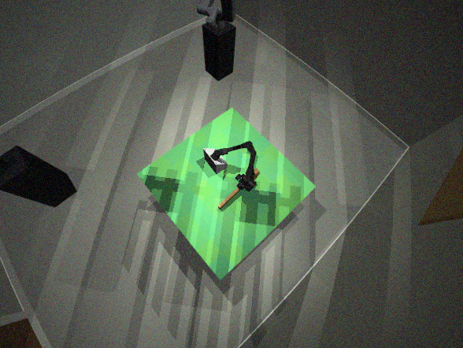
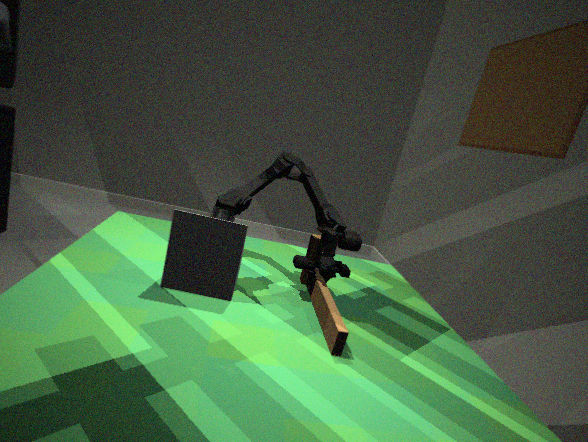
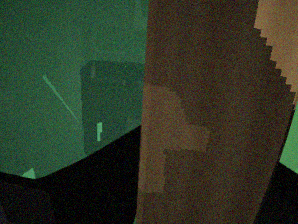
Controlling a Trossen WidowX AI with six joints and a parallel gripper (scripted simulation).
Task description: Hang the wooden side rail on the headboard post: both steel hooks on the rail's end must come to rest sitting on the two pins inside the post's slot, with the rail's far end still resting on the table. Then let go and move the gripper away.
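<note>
My gripper tip is 14 cm to the right of the headboard post and 5 cm below it.
</note>
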